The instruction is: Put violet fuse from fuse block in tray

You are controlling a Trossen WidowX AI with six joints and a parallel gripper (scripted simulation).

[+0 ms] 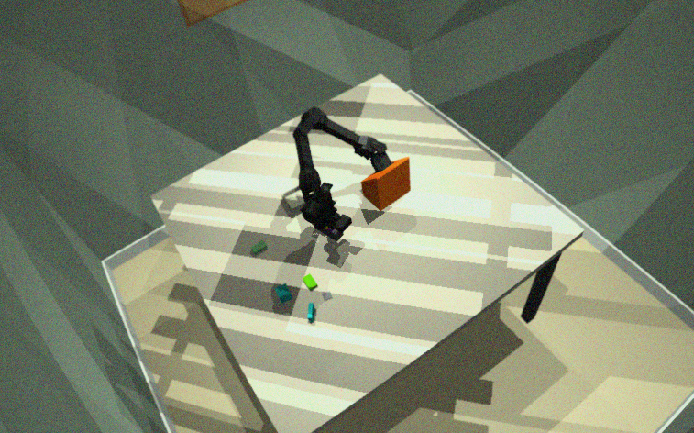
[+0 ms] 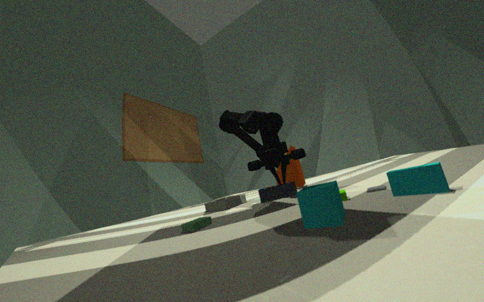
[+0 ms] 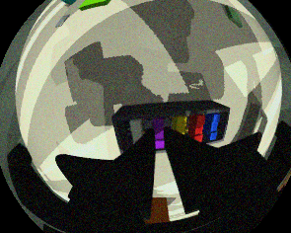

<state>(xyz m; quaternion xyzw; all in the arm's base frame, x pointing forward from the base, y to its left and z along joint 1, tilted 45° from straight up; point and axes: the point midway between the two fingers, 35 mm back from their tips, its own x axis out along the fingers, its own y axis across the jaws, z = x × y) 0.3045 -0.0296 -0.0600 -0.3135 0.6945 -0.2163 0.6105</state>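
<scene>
My gripper tip is 20 mm to the left of the yellow fuse and 10 mm above it. Round my gripper tip: red fuse 40 mm to the right, 10 mm below, 10 mm ahead; then violet fuse 10 mm below; then blue fuse 60 mm to the right, 10 mm below, 10 mm ahead.
</scene>
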